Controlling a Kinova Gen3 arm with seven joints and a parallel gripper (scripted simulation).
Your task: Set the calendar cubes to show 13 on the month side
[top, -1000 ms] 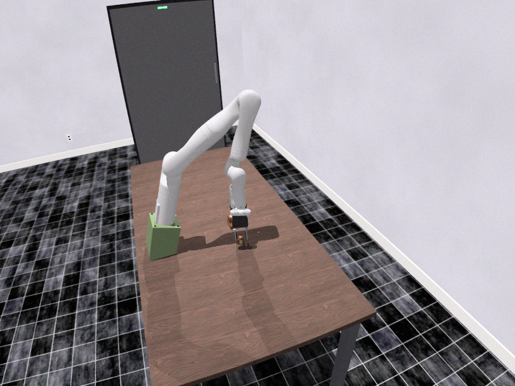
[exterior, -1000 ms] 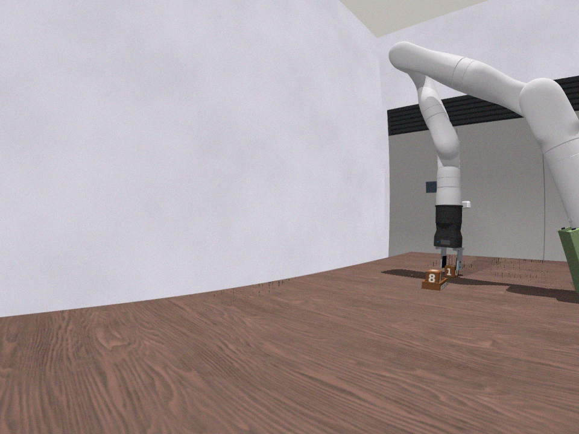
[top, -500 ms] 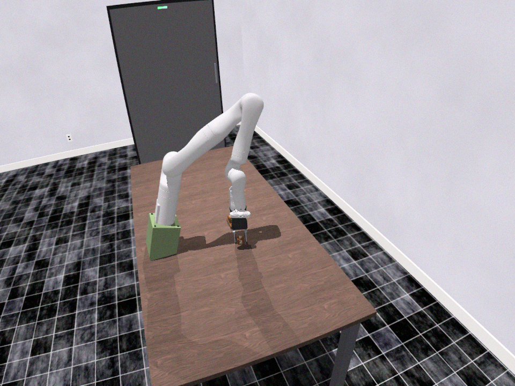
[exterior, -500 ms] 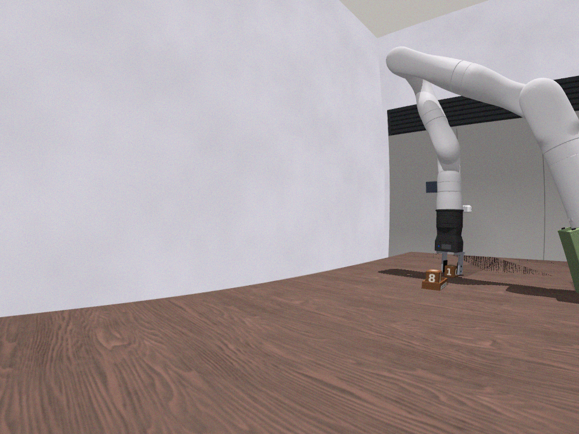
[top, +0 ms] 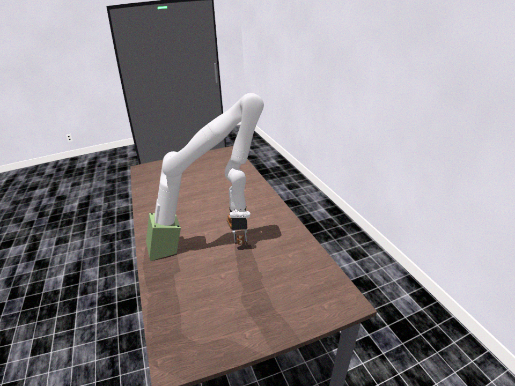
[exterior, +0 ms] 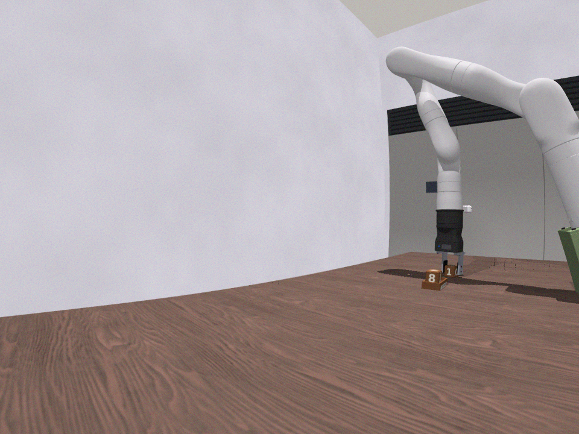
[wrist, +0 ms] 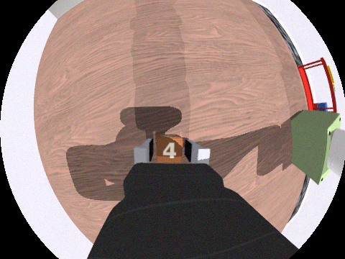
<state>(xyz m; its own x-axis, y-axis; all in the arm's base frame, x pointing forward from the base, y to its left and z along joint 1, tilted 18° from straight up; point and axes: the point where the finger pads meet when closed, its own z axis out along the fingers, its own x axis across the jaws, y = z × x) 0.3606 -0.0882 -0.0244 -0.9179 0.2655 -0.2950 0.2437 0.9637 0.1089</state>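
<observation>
The brown number cube lies 1 cm below my hand. Also, from my hand: calendar tray (16 cm to the left, 2 cm below).
</observation>
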